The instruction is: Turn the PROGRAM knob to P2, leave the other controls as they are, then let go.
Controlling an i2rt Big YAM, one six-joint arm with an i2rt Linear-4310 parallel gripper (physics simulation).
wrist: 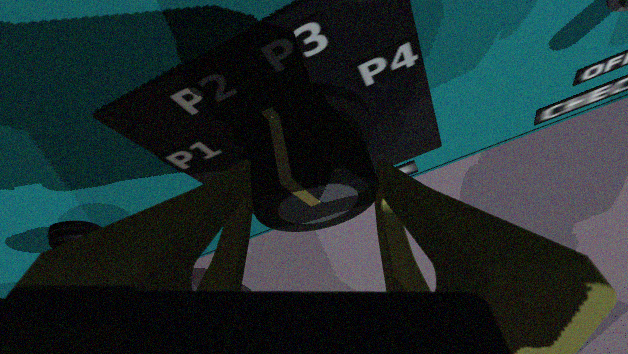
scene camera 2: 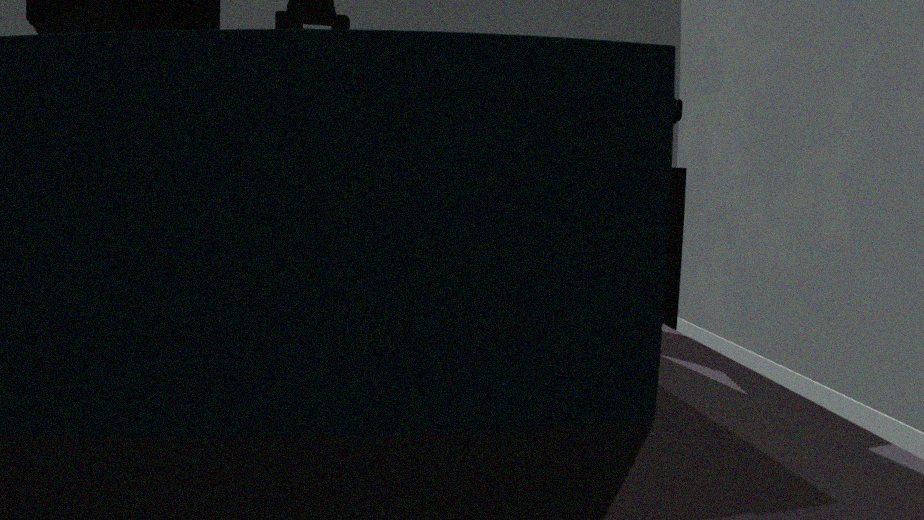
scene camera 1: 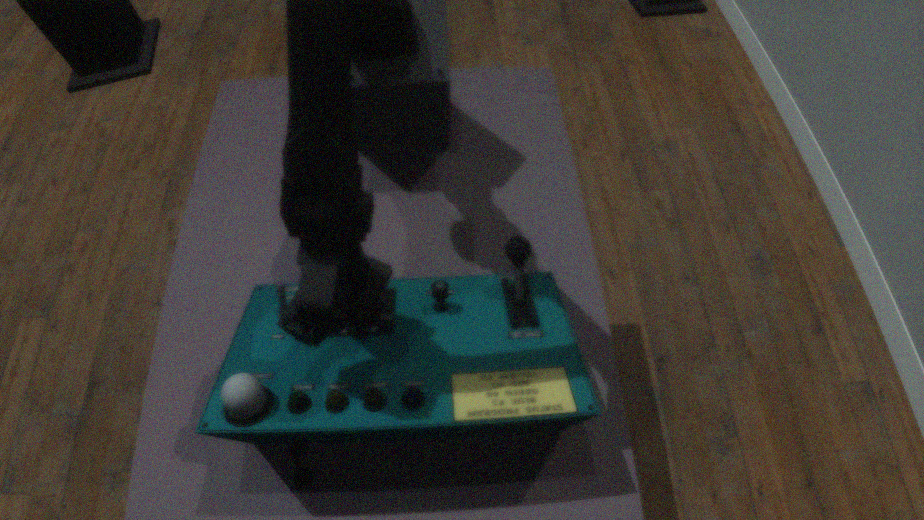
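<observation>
Visible here: a cycle lever (scene camera 1: 518, 249); my gripper (wrist: 314, 175).
</observation>
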